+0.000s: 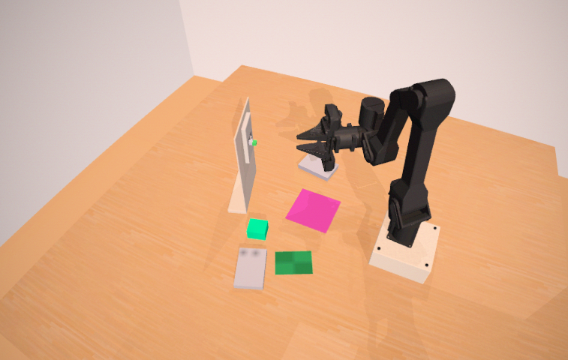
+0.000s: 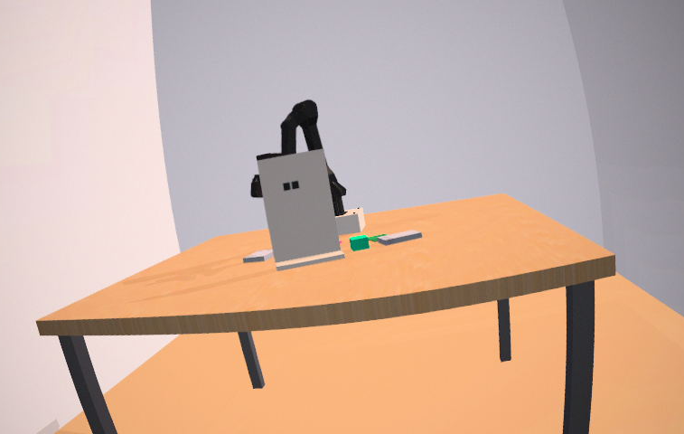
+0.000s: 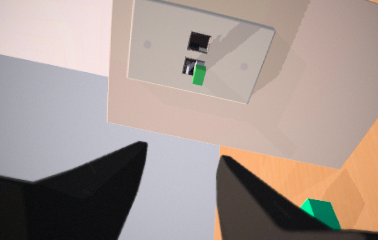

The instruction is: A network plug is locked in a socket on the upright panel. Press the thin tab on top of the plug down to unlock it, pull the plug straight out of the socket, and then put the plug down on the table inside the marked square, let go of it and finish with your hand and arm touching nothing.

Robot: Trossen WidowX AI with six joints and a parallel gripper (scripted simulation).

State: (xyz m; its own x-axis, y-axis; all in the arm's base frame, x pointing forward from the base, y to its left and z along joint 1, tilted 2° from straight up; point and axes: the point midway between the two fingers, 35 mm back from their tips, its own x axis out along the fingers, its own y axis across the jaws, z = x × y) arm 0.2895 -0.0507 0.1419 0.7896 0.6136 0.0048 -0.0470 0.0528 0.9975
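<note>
The green plug is 110 mm ahead of my gripper tip and 50 mm to the left of it. Also, from my gripper tip: thin grey tab (110 mm ahead, 50 mm to the left); then pink marked square (70 mm behind, 30 mm to the left, 190 mm below); then upright white panel (130 mm ahead, 60 mm to the left, 70 mm below).
</note>
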